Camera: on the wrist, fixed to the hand. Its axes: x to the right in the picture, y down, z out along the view.
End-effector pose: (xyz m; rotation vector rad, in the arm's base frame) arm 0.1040 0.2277 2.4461 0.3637 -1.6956 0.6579
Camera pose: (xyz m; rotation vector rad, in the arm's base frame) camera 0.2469 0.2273 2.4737 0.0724 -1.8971 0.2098
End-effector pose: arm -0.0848 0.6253 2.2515 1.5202 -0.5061 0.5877
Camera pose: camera -0.0396 0.7437 2.1800 1.1041 -0.6751 0.3360
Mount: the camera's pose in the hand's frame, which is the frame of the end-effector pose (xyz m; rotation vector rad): -0.0064 -0.0880 -0.1157 -0.4779 -0.1186 -0.0112
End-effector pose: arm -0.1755 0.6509 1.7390 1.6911 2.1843 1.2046
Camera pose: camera -0.3024 0.5821 1.7576 1.4988 1.6606 1.4368
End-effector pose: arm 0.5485 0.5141 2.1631 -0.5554 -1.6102 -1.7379
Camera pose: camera 0.5051 0.4010 2.0824 -0.8884 -1.2691 -2.1446
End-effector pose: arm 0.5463 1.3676 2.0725 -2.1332 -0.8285 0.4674
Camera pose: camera 0.5715 1.3430 2.2137 -2.5520 -1.1055 0.4234
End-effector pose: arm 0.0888 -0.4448 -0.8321 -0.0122 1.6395 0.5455
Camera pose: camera 0.0098 -0.5655 -0.8512 -0.3349 1.3619 0.9012
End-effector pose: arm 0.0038 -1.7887 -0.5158 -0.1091 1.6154 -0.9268
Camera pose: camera -0.1307 -1.7871 -0.4602 -0.4944 1.6974 -0.5160
